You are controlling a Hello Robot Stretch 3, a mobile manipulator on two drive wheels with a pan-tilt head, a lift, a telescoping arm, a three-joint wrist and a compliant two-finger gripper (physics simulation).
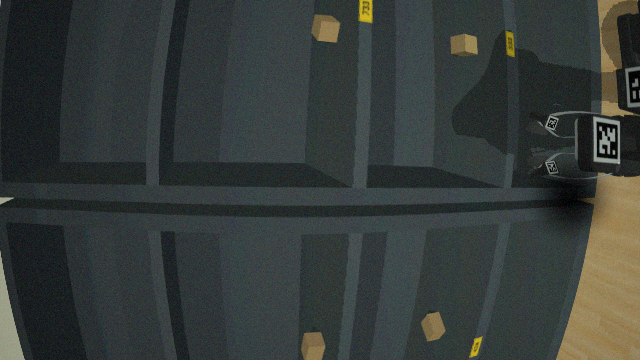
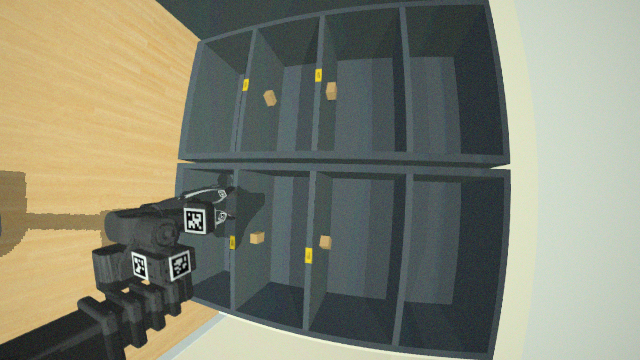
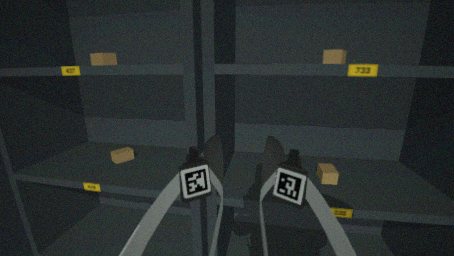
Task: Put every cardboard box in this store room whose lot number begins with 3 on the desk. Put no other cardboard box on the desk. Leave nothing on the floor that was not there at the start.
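Places are measured from the robot's base along level axes (x ahead, y left, z up), in metres.
Where they show: gripper, fingertip midpoint: (image 1: 527, 144) (image 2: 236, 202).
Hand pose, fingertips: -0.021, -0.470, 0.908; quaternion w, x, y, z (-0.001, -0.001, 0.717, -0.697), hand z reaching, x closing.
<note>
Things, the pixels of their top centre, and the offset from my fingertips, as dx, dy, dz. "pt": a spot on its surface instead. Level surfaces: height alone.
- cardboard box at its top centre: (image 1: 457, 43) (image 2: 260, 237) -0.344, -0.667, -0.325
- yellow label at a spot on its surface: (image 1: 510, 43) pt -0.324, -0.463, -0.392
- Wooden floor at its surface level: dz -0.908
A cardboard box (image 1: 464, 45) (image 2: 257, 237) (image 3: 328, 174) stands on the lower visible board of the right shelf unit, behind a yellow label (image 1: 510, 43) (image 3: 342, 212) that seems to read 333. Above it is a box (image 1: 326, 29) (image 2: 325, 242) (image 3: 334, 56) at label 733. In the left unit, one box (image 1: 433, 326) (image 2: 270, 98) (image 3: 122, 155) is at a blurred label, seemingly 424; another box (image 1: 313, 346) (image 2: 331, 91) (image 3: 103, 59) is above, at label 437. My gripper (image 1: 539, 146) (image 2: 227, 202) (image 3: 243, 152) is open and empty, in front of the right unit, left of the 333 box. The desk does not show.
The right shelf unit (image 1: 250, 195) (image 3: 207, 100) and left shelf unit (image 1: 250, 211) (image 3: 189, 100) stand side by side with a narrow gap. Wooden floor (image 1: 605, 280) (image 2: 100, 100) lies below them. A pale wall (image 2: 575, 150) is behind. My arm's shadow falls on the right unit.
</note>
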